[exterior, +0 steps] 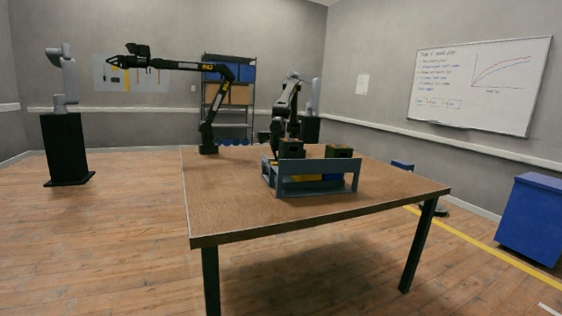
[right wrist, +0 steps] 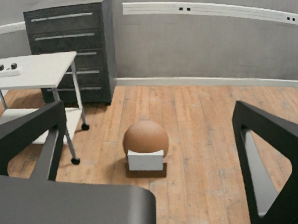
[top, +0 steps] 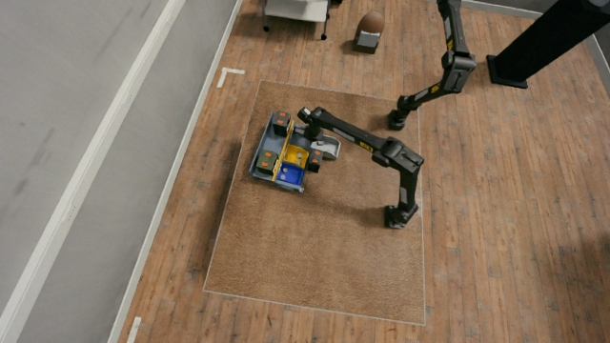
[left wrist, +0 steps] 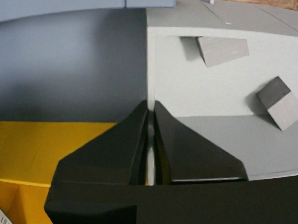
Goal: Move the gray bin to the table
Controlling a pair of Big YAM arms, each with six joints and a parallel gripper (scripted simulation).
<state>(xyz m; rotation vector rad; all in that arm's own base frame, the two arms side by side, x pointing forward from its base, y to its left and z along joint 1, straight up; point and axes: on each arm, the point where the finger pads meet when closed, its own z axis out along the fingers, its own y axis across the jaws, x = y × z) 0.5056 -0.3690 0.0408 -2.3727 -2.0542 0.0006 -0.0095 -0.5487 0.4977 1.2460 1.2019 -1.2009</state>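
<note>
Right now the gray open bin is 80 mm behind my left hand, 10 mm to the left of it and 30 mm below it. The rest, counted from my left hand: blue-gray shelf (130 mm ahead, 100 mm to the left, 20 mm below); yellow bin (100 mm ahead, 100 mm to the left, 40 mm below); blue bin (110 mm ahead, 210 mm to the left, 40 mm below).
</note>
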